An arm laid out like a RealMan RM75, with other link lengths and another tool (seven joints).
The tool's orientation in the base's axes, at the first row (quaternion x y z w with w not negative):
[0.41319 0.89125 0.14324 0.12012]
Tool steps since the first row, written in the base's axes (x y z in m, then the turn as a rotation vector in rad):
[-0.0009 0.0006 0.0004 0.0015 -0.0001 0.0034]
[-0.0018 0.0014 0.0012 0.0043 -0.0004 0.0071]
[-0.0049 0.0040 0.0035 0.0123 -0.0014 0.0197]
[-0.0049 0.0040 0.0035 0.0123 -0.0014 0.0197]
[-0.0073 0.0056 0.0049 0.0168 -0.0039 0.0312]
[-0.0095 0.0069 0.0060 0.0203 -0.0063 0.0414]
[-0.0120 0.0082 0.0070 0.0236 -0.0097 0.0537]
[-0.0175 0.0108 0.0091 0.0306 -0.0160 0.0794]
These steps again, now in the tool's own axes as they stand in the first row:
[0.0010 -0.0001 -0.0006 -0.0013 0.0022 -0.0027]
[0.0021 0.0000 -0.0015 -0.0037 0.0053 -0.0052]
[0.0058 0.0003 -0.0043 -0.0107 0.0148 -0.0145]
[0.0058 0.0003 -0.0043 -0.0107 0.0148 -0.0145]
[0.0084 0.0001 -0.0061 -0.0166 0.0205 -0.0240]
[0.0107 -0.0003 -0.0077 -0.0216 0.0250 -0.0327]
[0.0132 -0.0009 -0.0092 -0.0275 0.0296 -0.0436]
[0.0185 -0.0024 -0.0126 -0.0392 0.0398 -0.0662]

